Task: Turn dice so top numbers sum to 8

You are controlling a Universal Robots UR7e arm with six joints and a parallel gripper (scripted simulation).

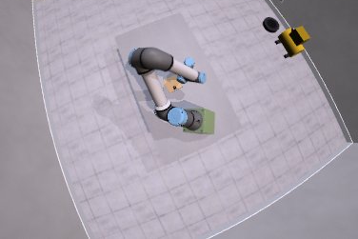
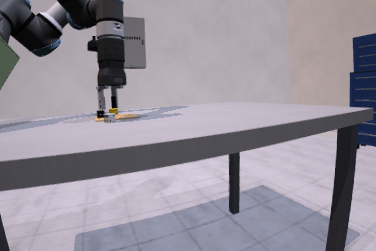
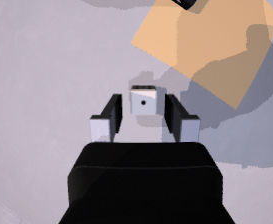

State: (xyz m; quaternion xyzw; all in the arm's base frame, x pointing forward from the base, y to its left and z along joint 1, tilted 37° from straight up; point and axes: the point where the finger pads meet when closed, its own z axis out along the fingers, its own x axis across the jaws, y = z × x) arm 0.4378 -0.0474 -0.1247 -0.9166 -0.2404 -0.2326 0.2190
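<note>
My hand is 40 mm above the white die. Round my hand: mat 20 mm ahead, 110 mm to the left, 50 mm below; then yellow die 20 mm ahead, 230 mm to the left, 40 mm below.
</note>
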